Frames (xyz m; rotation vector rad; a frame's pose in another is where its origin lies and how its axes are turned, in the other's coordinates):
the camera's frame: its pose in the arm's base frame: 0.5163 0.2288 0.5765 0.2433 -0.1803 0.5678
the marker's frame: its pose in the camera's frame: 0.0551 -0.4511 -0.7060 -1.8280 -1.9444 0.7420
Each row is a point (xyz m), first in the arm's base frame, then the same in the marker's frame.
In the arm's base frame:
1: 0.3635 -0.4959 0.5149
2: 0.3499 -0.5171 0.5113
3: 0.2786 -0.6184 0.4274
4: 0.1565 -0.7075 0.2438
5: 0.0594 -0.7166 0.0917
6: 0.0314 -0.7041 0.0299
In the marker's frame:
1: -0.0900 -0.9718 -0.3395
2: -0.0986 -0.9925 -0.3275
3: -0.1407 -1.0705 -0.2070
4: -0.1493 -1.1390 0.0206
5: -0.1079 -1.1547 0.1958
6: -0.0854 -1.1435 0.2600

